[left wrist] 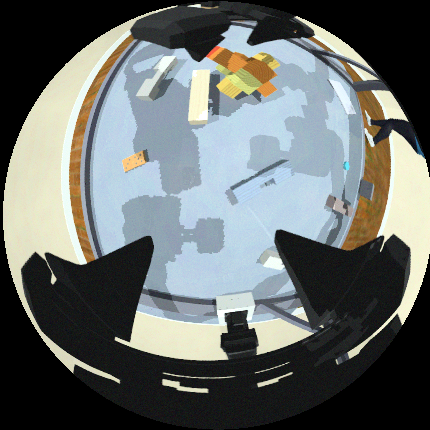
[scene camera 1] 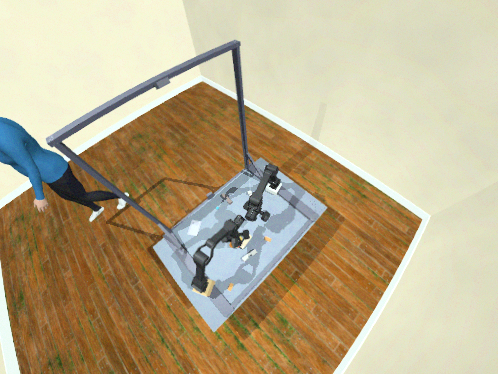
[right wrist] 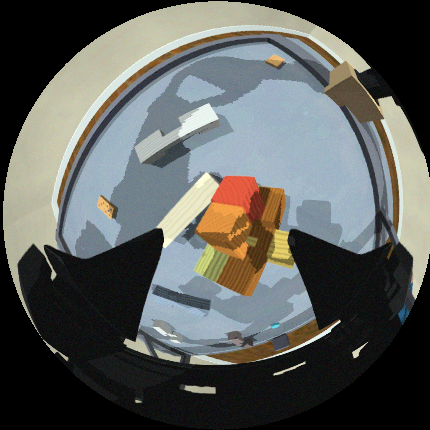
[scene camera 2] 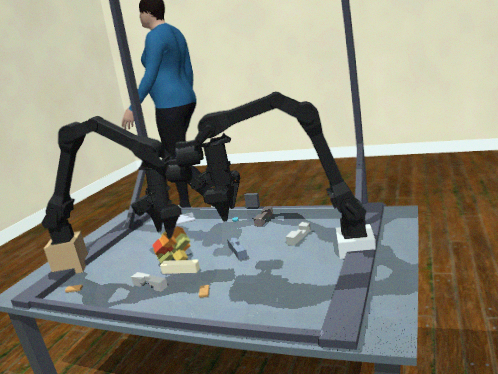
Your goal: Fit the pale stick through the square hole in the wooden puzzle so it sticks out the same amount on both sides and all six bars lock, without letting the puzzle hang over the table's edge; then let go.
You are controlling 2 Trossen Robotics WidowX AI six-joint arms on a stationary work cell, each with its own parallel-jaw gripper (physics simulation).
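Frame: origin at the left arm's base, x right, y back, z down, level; metres.
Seen in the pictures: left gripper, fingertip midpoint: [left wrist: 213, 239] [scene camera 1: 257, 215] [scene camera 2: 229, 214]; right gripper, fingertip midpoint: [left wrist: 225, 49] [right wrist: 228, 235] [scene camera 2: 164, 235]; left arm's base at its link origin: [left wrist: 235, 315] [scene camera 1: 274, 185] [scene camera 2: 354, 233]; right arm's base at its link origin: [scene camera 1: 202, 285] [scene camera 2: 62, 239].
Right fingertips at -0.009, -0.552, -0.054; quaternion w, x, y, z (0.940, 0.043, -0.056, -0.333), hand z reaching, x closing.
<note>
Pixels of each thing's middle, then the offset from my right fingertips to it, as dx, dy, dz.
- pale stick at the middle of its body: [right wrist: 184, 210] [left wrist: 199, 94] [scene camera 2: 180, 266] -0.037, +0.040, +0.090
- grey notched bar at the middle of its body: [right wrist: 175, 133] [left wrist: 157, 76] [scene camera 2: 149, 281] -0.114, -0.031, +0.090
- blue-grey bar at the middle of its body: [left wrist: 262, 179] [right wrist: 180, 301] [scene camera 2: 237, 247] +0.059, +0.197, +0.090
- whitish notched bar at the middle of its body: [left wrist: 281, 261] [scene camera 2: 298, 233] [right wrist: 167, 332] +0.123, +0.386, +0.090
The pale stick [scene camera 2: 180, 266] [left wrist: 199, 97] [right wrist: 187, 210] lies flat on the table beside the wooden puzzle [scene camera 2: 172, 245] [left wrist: 245, 72] [right wrist: 240, 277], apart from the square hole. The puzzle is a cluster of orange, red, yellow and green bars resting on the table, away from its edges. My right gripper [scene camera 2: 165, 234] [right wrist: 228, 235] is open and empty, pointing down close above the puzzle; the pale stick's near end shows by one fingertip in the right wrist view. My left gripper [scene camera 2: 225, 219] [left wrist: 213, 239] is open and empty, higher above the table, to the right of the puzzle in scene camera 2.
A grey notched bar [scene camera 2: 149, 281] [right wrist: 200, 122] lies near the stick. A blue-grey bar [scene camera 2: 237, 248] [left wrist: 260, 181], a whitish notched bar [scene camera 2: 298, 234], a brown one [scene camera 2: 263, 217] and two small orange blocks [scene camera 2: 204, 290] [scene camera 2: 73, 288] lie around. Both arms come close together above the table.
</note>
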